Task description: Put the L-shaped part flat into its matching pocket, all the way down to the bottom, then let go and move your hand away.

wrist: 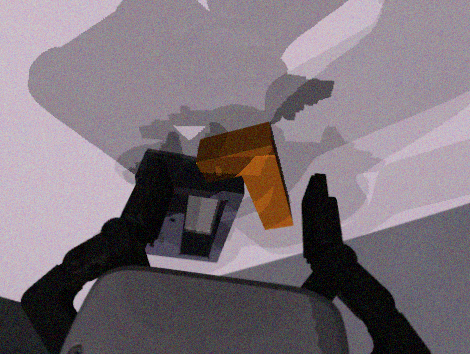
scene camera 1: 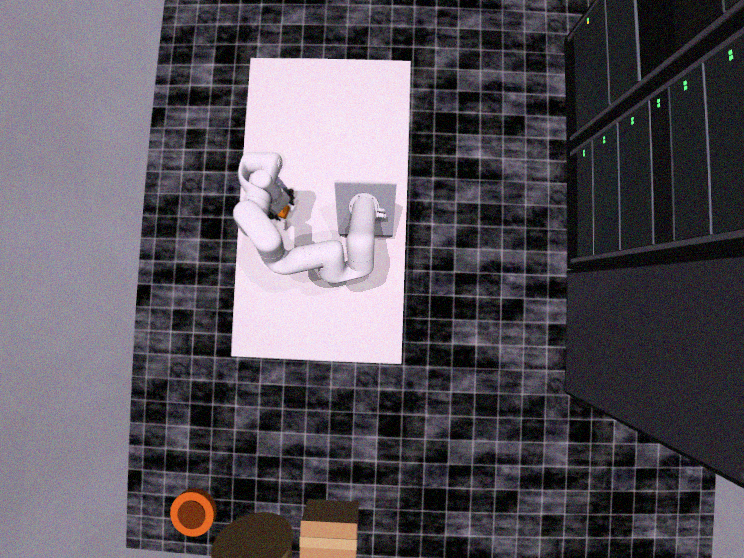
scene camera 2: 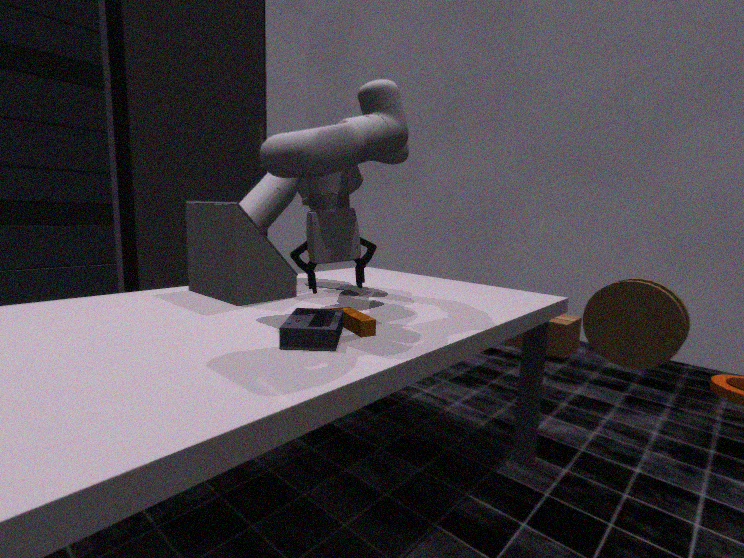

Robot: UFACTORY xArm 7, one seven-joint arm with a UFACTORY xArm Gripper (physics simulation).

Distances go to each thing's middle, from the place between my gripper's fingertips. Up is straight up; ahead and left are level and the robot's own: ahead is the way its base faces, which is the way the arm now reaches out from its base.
Now: the orange L-shaped part [scene camera 2: 359,323] 60 mm ahead of my hand, 50 mm below it and 10 mm to the right of it. Also, from my hand: dark grey pocket block [wrist: 200,215] 100 mm to the right, 60 mm ahead, 50 mm below.
